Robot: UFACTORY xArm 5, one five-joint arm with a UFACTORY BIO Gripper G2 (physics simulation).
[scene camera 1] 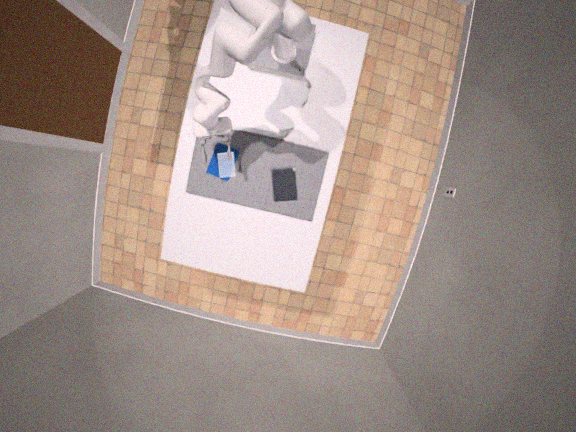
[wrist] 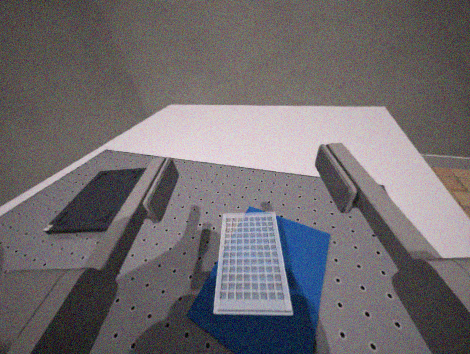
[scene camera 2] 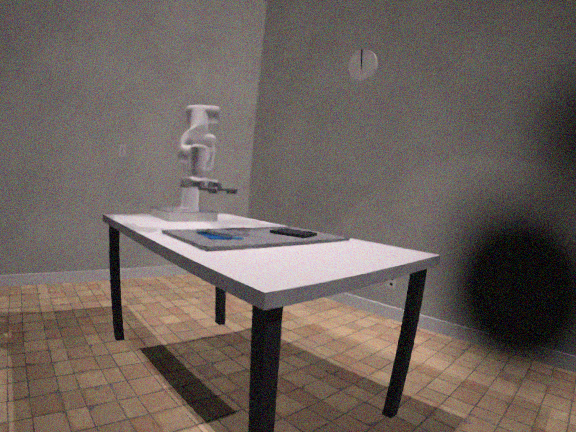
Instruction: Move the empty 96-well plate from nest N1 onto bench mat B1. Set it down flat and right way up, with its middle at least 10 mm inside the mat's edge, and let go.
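Seen in the pictures: hand at its tool point: [scene camera 1: 217, 156] [wrist: 244, 181] [scene camera 2: 222, 191]; arm's base at its link origin: [scene camera 1: 283, 52] [scene camera 2: 189, 209].
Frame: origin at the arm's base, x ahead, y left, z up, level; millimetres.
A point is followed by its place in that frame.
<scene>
The clear 96-well plate [scene camera 1: 226, 165] @(x 639, y -117, z -24 mm) [wrist: 252, 265] @(x 620, y -128, z -22 mm) lies flat, wells up, on the blue mat [scene camera 1: 212, 167] @(x 670, y -190, z -36 mm) [scene camera 2: 215, 235] @(x 638, y -166, z -36 mm) [wrist: 306, 250] @(x 669, y -188, z -36 mm). It is turned relative to the mat, and its far left corner in the wrist view reaches past the mat's edge. My gripper [scene camera 1: 217, 157] @(x 611, y -131, z 129 mm) [scene camera 2: 227, 190] [wrist: 250, 181] @(x 611, y -131, z 129 mm) is open and empty. Its fingers stand wide apart above the plate, with a clear height between them and it; they do not touch it. The dark rectangular nest [scene camera 1: 284, 185] @(x 655, y 201, z -26 mm) [scene camera 2: 294, 232] @(x 677, y 182, z -26 mm) [wrist: 100, 200] @(x 636, y 189, z -26 mm) stands apart from the mat with no plate seen on it.
The mat and the nest are on a grey perforated board [scene camera 1: 250, 195] @(x 756, y 45, z -38 mm) [scene camera 2: 265, 240] @(x 762, y -23, z -38 mm) [wrist: 225, 185] @(x 755, y -26, z -38 mm), which lies on the white table [scene camera 1: 240, 245] @(x 1038, y 62, z -51 mm) [scene camera 2: 320, 265] @(x 1110, y -78, z -51 mm) [wrist: 280, 130] @(x 1035, y -81, z -51 mm). The arm's base [scene camera 2: 185, 215] @(x 105, y -67, z -20 mm) stands at the table's far end in the second scene view.
</scene>
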